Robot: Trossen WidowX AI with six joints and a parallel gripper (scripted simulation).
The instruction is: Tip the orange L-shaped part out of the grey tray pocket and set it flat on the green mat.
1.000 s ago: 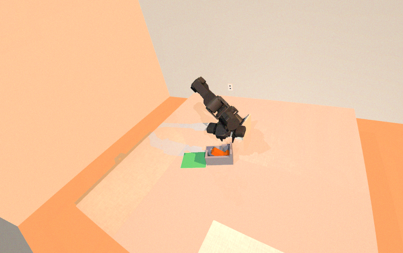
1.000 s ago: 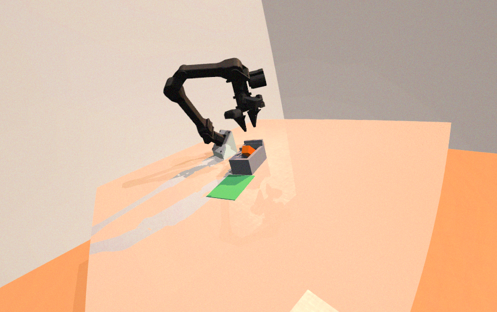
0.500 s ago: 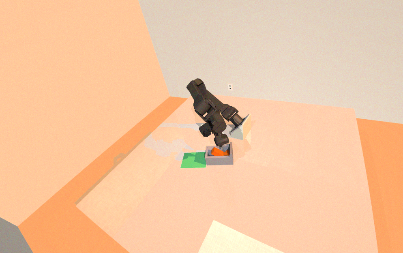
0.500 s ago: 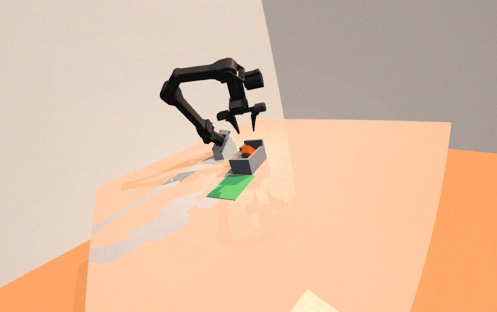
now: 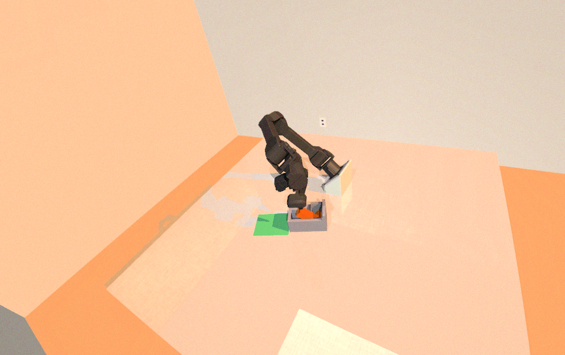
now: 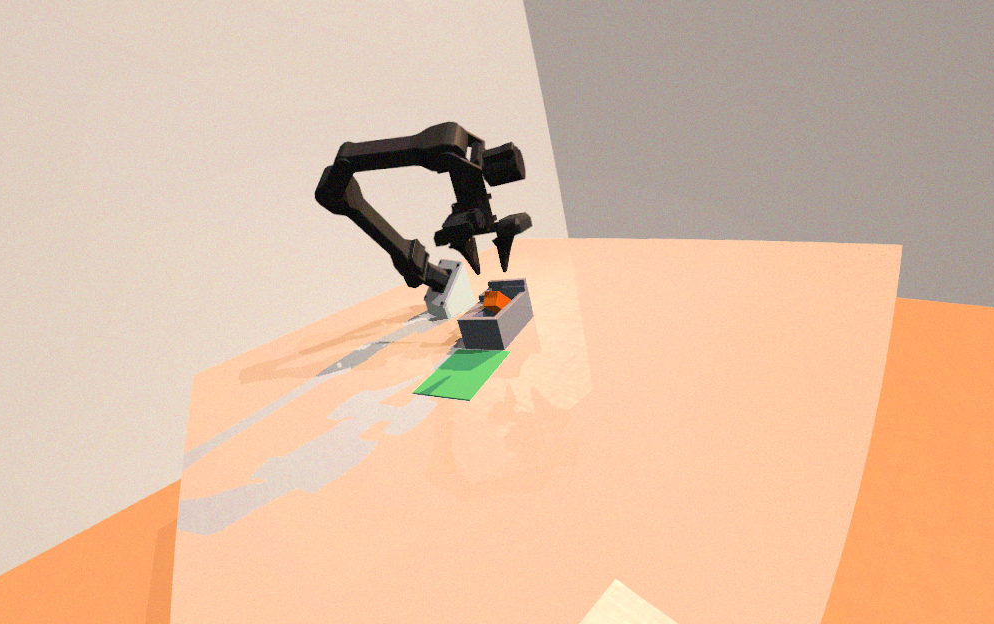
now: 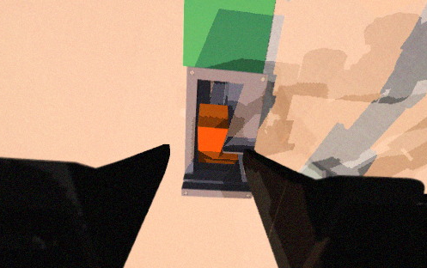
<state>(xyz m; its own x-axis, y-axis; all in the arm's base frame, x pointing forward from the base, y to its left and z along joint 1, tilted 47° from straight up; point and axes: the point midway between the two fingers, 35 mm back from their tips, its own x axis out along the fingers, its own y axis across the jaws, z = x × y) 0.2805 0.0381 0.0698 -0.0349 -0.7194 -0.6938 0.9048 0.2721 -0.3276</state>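
My gripper tip is 3 cm past the orange L-shaped part, 2 cm to the right of it and 9 cm above it. Also, from my gripper tip: green mat: 5 cm ahead, 14 cm to the right, 15 cm below.
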